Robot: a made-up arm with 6 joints.
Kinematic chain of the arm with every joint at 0, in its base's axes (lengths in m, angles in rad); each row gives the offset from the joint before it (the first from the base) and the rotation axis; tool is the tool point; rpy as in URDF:
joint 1: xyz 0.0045 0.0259 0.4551 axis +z
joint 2: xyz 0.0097 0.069 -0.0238 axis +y
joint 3: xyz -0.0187 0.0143 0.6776 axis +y
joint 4: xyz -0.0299 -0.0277 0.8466 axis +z
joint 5: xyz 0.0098 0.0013 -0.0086 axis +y
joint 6: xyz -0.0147 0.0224 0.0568 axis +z
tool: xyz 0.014 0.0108 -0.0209 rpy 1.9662 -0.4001 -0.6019
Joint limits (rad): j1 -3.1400..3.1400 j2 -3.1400..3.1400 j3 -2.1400..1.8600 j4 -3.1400..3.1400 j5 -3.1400..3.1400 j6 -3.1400..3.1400
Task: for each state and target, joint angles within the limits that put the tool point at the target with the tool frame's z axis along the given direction. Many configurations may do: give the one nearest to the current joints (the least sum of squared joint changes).
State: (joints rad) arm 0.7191 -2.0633 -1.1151 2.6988 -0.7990 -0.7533
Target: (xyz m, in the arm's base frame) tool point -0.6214 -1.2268 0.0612 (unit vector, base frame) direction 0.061 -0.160 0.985
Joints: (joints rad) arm 1.1374 -1.3962 -0.6836 2.6784 -0.0237 -0.8025
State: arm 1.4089 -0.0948 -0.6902 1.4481 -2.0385 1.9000
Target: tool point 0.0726 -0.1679 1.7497 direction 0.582 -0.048 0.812
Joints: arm 2.2270 0.3473 -0.8234 1.5083 -2.3784 1.9583
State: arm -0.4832 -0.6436 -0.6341 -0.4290 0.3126 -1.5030
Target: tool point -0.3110 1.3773 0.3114 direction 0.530 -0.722 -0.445
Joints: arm -1.2920 -1.1210 -0.8932 -0.2414 -0.2434 -1.2583
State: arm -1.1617 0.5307 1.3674 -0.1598 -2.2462 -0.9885
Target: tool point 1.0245 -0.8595 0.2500 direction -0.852 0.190 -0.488
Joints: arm -0.7735 1.2489 0.9050 -0.2350 -2.3941 -0.8520
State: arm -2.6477 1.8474 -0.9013 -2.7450 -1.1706 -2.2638
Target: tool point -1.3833 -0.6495 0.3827 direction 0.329 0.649 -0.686
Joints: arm -2.7289 1.7341 -0.2014 -2.5152 -0.5621 -2.0867
